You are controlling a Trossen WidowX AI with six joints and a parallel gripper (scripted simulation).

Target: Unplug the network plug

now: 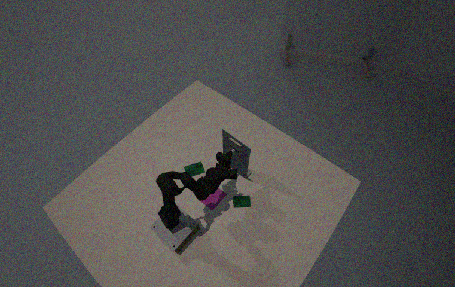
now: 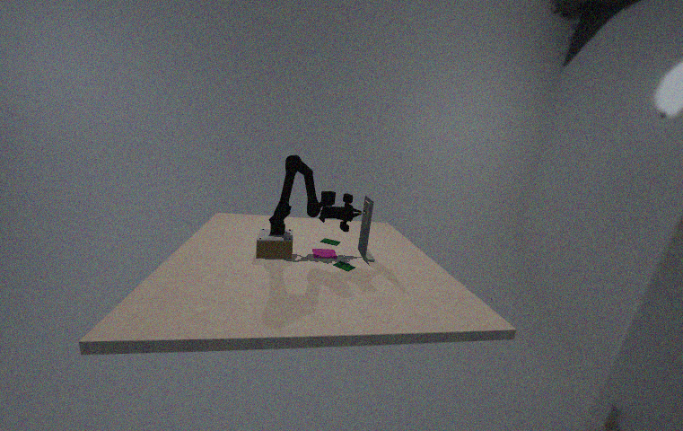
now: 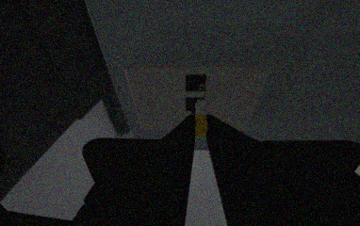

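The magenta square is 17 cm behind my gripper tip, 2 cm to the right of it and 23 cm below it. Round my gripper tip: yellow network plug right at my gripper tip; grey upright panel 4 cm ahead, 9 cm below.
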